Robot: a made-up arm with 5 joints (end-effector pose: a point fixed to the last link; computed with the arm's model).
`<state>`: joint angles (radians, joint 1 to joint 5).
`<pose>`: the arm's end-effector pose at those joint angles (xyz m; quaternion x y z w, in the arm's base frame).
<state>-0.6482 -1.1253 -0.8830 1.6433 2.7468</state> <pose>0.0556 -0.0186 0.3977 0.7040 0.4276 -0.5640 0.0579</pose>
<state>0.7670 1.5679 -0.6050 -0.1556 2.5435</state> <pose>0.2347 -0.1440 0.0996 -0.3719 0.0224 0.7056 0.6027</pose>
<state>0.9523 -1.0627 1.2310 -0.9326 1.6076</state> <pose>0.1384 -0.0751 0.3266 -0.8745 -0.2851 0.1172 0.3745</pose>
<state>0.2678 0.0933 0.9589 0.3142 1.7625</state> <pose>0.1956 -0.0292 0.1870 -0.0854 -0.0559 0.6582 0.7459</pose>
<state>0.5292 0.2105 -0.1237 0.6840 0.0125</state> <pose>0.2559 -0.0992 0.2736 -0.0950 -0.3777 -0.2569 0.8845</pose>
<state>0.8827 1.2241 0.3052 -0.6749 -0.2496</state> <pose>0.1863 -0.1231 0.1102 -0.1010 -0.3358 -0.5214 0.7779</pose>
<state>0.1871 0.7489 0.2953 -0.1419 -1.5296</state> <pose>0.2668 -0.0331 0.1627 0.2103 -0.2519 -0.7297 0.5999</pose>
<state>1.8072 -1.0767 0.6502 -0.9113 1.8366</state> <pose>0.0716 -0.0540 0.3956 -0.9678 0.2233 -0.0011 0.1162</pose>
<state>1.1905 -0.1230 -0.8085 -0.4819 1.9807</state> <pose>0.1209 -0.0904 0.4604 -0.9969 -0.0095 0.0285 0.0732</pose>
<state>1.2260 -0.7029 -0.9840 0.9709 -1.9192</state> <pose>0.0894 -0.0132 0.4477 -0.3299 0.8482 0.4143 0.0108</pose>
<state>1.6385 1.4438 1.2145 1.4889 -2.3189</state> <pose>0.0843 -0.0040 0.2287 0.3424 -0.8972 0.2532 0.1168</pose>
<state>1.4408 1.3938 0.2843 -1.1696 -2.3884</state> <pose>0.1053 -0.1582 0.1102 -0.2420 0.4450 0.8044 0.3103</pose>
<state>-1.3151 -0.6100 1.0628 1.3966 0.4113</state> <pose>0.0971 0.0609 0.2286 -0.0636 0.1234 0.7367 0.6618</pose>
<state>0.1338 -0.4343 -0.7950 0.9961 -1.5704</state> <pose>0.1745 -0.0106 0.4278 0.5306 -0.5780 -0.4765 0.3967</pose>
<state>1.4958 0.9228 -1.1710 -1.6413 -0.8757</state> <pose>0.0981 -0.1792 0.3536 0.2783 0.9473 -0.1485 0.0560</pose>
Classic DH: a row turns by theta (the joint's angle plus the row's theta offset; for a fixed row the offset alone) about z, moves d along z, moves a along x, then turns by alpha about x. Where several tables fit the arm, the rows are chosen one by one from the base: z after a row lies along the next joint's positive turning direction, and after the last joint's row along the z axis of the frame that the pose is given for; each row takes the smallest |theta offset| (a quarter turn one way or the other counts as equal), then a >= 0, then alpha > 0; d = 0 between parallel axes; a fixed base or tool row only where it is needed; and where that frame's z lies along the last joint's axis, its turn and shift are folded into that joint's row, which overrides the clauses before.
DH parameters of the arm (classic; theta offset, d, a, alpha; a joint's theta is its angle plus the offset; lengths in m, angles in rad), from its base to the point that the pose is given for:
base (fixed): 0 0 0.0829 3.1416
joint 1: 0 -0.237 0.0256 1.5708
joint 2: -1.3272 0 0.0904 0
joint 3: 1.2884 0 0.093 0
joint 4: -1.5321 0.0017 0 1.5708
joint 5: -0.0487 -0.0576 0 0

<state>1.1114 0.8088 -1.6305 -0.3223 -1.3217</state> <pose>0.1681 -0.1683 0.4047 0.1262 -0.9691 -0.2003 0.0686</pose>
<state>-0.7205 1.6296 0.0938 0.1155 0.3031</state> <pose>0.1465 0.0581 0.0621 -0.0308 0.1300 0.4642 0.8756</pose>
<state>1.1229 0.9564 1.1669 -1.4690 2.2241</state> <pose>0.1320 -0.0983 0.1537 -0.4411 0.0346 0.4505 0.7755</pose>
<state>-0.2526 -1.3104 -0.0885 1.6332 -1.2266</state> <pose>0.0968 0.0053 0.3595 0.4287 -0.4475 -0.3841 0.6845</pose>
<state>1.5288 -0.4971 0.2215 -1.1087 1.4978</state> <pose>0.0889 -0.1019 0.4099 -0.9923 -0.0814 -0.0037 0.0930</pose>
